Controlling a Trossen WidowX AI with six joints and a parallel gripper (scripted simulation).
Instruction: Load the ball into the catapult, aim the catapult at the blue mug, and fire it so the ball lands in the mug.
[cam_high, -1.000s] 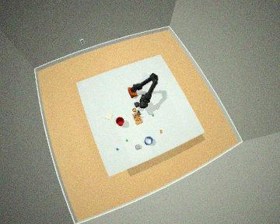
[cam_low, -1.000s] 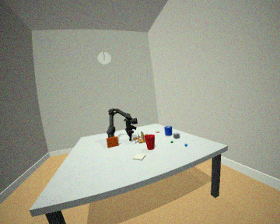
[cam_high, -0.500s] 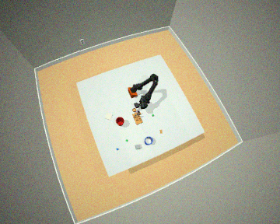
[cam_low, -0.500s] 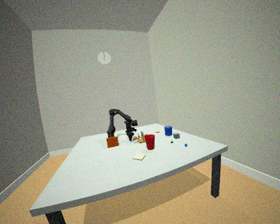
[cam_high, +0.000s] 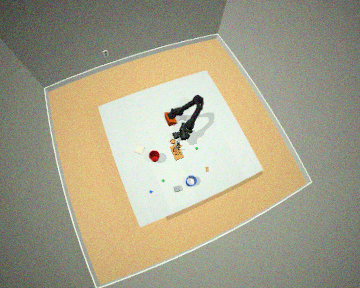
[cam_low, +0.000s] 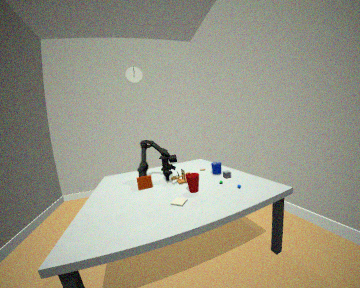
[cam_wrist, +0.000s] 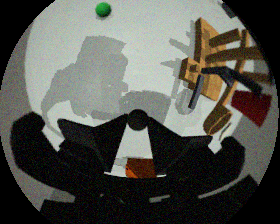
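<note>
My gripper tip is now 100 mm to the left of the wooden catapult, 90 mm short of it and 40 mm below it. Also, from my gripper tip: red cup (330 mm to the right, 80 mm ahead, 20 mm above); then dark ball (10 mm above); then orange piece (400 mm ahead, 50 mm to the left).
</note>
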